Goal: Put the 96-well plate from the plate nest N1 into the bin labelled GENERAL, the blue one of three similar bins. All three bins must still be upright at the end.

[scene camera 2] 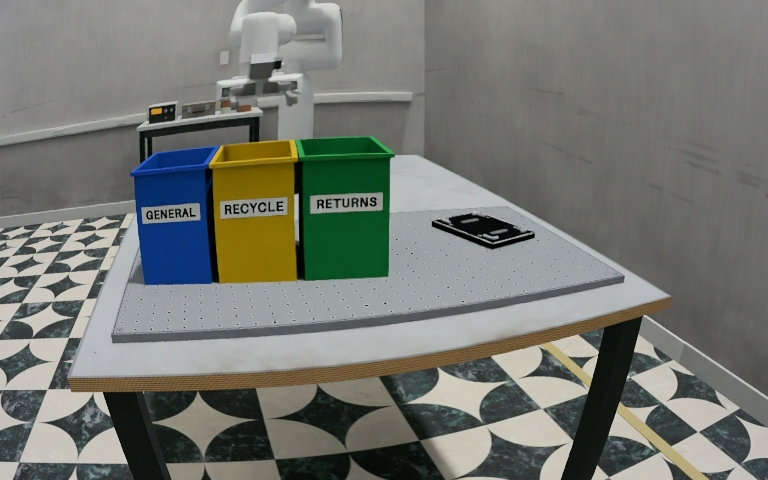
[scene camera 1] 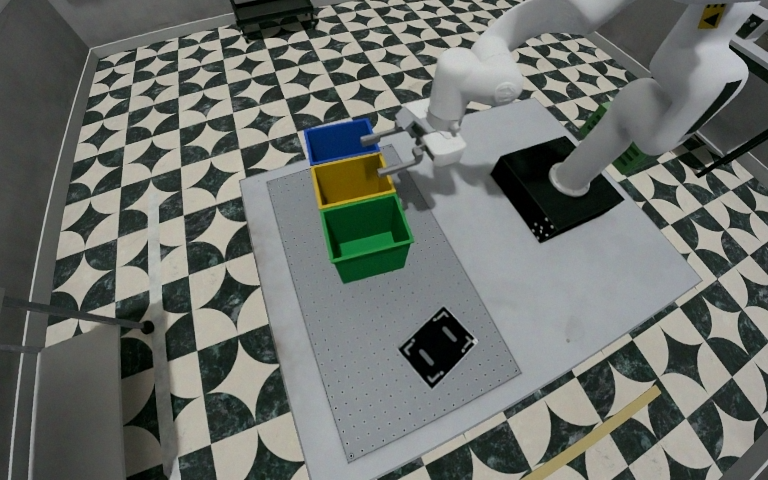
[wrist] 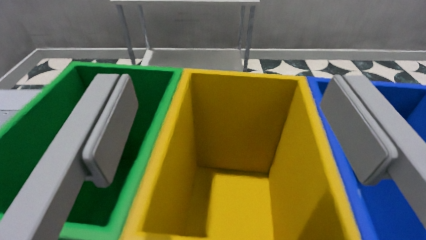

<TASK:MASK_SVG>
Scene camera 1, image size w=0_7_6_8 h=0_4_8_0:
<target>my gripper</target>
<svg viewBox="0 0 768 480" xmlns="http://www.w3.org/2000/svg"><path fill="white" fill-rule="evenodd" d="M467 143L455 131L443 132L438 130L430 134L424 131L426 134L422 138L417 137L417 147L412 149L415 159L404 164L395 164L379 169L378 177L382 179L397 174L399 171L420 165L425 155L423 152L427 154L430 161L437 167L459 162L463 157ZM399 120L396 120L393 129L362 137L361 143L363 147L381 143L381 138L405 132ZM430 100L410 103L407 105L407 108L420 119L425 118L428 114Z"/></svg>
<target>yellow recycle bin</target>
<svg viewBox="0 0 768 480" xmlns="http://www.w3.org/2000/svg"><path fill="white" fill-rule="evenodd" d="M381 152L310 166L319 210L396 193L390 176L382 179L378 177L378 169L386 167Z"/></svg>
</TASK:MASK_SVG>
